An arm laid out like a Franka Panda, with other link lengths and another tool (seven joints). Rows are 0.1 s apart.
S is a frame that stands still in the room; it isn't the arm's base.
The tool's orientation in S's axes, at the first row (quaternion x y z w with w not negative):
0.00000 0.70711 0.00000 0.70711
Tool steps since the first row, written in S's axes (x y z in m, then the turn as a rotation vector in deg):
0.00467 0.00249 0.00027 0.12 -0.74 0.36
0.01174 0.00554 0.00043 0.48 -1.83 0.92
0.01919 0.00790 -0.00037 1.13 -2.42 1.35
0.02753 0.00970 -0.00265 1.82 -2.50 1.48
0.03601 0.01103 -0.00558 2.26 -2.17 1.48
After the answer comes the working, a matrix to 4 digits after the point.
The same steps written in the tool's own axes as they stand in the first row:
-0.00027 0.00249 0.00467 -0.36 -0.74 0.12
-0.00043 0.00554 0.01174 -0.92 -1.83 0.48
0.00037 0.00790 0.01919 -1.35 -2.42 1.13
0.00265 0.00970 0.02753 -1.48 -2.50 1.82
0.00558 0.01103 0.03601 -1.48 -2.17 2.26

The tool's axes in the first row as the columns of a matrix, in S's axes (rounded; the answer above uses it unrounded):
0.0000 0.0000 1.0000
0.0000 1.0000 0.0000
-1.0000 0.0000 0.0000

